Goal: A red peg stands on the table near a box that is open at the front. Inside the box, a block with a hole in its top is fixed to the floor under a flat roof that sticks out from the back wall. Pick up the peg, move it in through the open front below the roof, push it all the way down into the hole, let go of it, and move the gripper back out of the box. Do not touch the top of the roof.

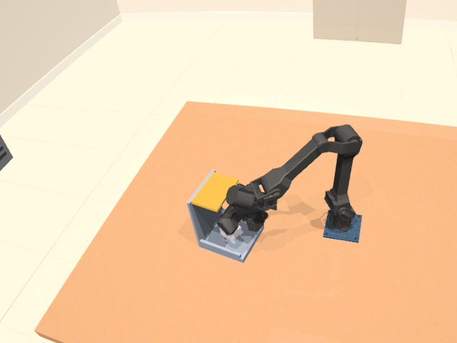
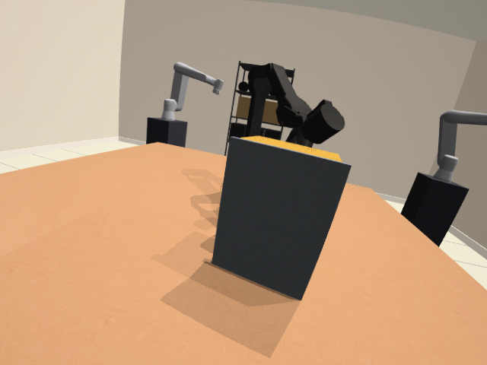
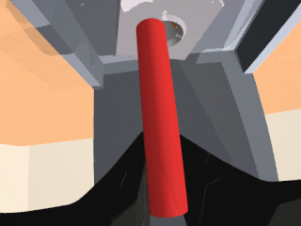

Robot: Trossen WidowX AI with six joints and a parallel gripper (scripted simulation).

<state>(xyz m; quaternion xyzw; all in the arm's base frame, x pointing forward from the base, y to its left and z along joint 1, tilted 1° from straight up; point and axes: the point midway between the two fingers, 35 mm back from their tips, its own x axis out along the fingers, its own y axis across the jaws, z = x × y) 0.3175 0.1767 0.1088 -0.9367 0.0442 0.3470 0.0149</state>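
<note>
My gripper tip is 60 mm short of the dark back wall, 20 mm to the right of it and 20 mm below it. Round my gripper tip: red peg: 30 mm behind, 10 mm below; orange roof: 120 mm above, 20 mm to the left, 10 mm ahead.
</note>
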